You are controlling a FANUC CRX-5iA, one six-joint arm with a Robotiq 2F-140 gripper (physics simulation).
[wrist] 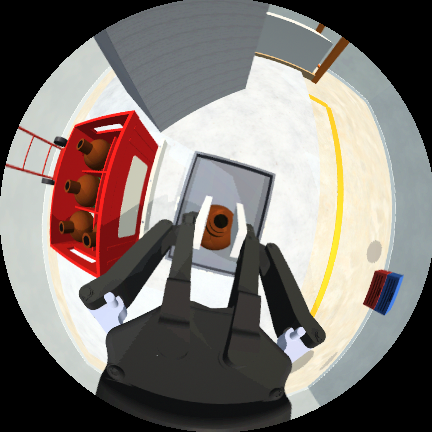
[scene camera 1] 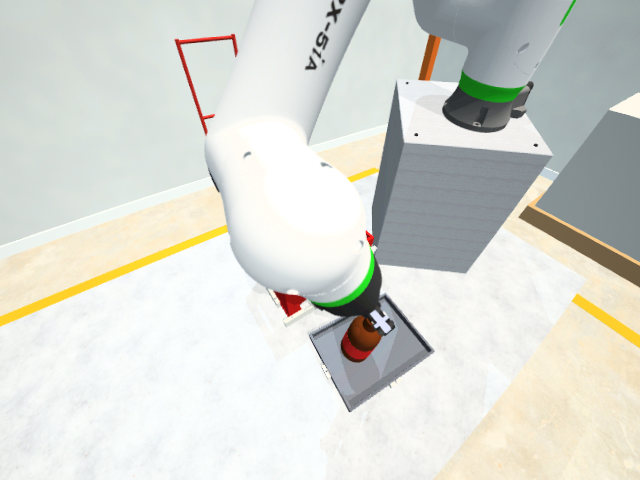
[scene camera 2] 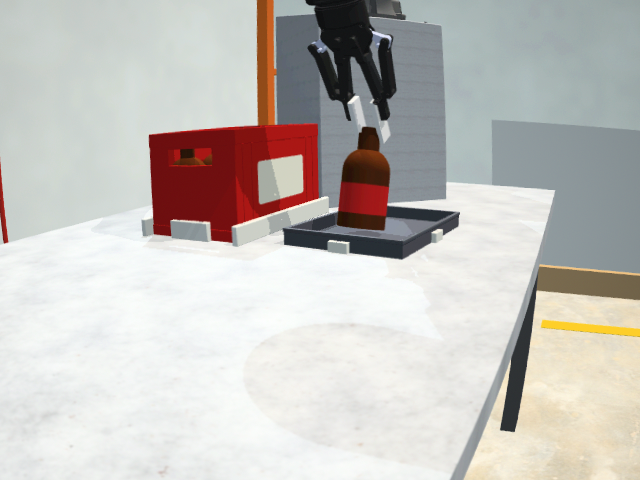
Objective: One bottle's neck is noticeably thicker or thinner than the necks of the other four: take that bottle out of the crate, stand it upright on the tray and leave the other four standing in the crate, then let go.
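Frame: origin at the arm's base, x back, y right, z up, level; millimetres.
Where they show: gripper, between the fingertips: [wrist: 221, 210] [scene camera 2: 373, 139]; arm's base, origin of its link: [scene camera 1: 473, 115].
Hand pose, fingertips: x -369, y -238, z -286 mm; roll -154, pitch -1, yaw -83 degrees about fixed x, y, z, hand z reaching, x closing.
Note:
Each offset is from my fingertips to the top centre of the thing. "spot": to the spot under its first point.
A brown bottle with a red label @(dx -27, dy -1, dz +20 mm) [scene camera 1: 357, 346] [scene camera 2: 363, 198] [wrist: 216, 242] is upright with a slight lean over the grey tray @(dx -1, dy -9, dz -126 mm) [scene camera 1: 405, 356] [scene camera 2: 369, 246] [wrist: 222, 170]; its base is inside the tray's outline, and whether it touches the floor of the tray I cannot tell. My gripper [scene camera 1: 381, 321] [scene camera 2: 372, 133] [wrist: 221, 210] is shut on its neck, from above. The red crate @(dx -47, dy +255, dz +23 mm) [scene camera 1: 290, 305] [scene camera 2: 195, 198] [wrist: 115, 220] stands beside the tray. In the wrist view it holds several brown bottles @(dx +31, dy +312, dz +11 mm) [wrist: 99, 154] @(dx -56, dy +297, dz +11 mm) [wrist: 89, 189] @(dx -139, dy +287, dz +11 mm) [wrist: 77, 226] @(dx -123, dy +192, dz +11 mm) [wrist: 88, 240], all standing. The arm hides most of the crate in scene camera 1.
Pale low stops @(spot: dx -54, dy +148, dz -137 mm) [scene camera 2: 281, 221] run along the crate's foot, between crate and tray. Small pale blocks [scene camera 2: 338, 246] [scene camera 2: 436, 235] sit against the tray's outer walls. The grey robot pedestal [scene camera 1: 449, 206] [scene camera 2: 382, 113] [wrist: 190, 60] rises behind crate and tray. The table edge [scene camera 2: 509, 356] is at the right in scene camera 2.

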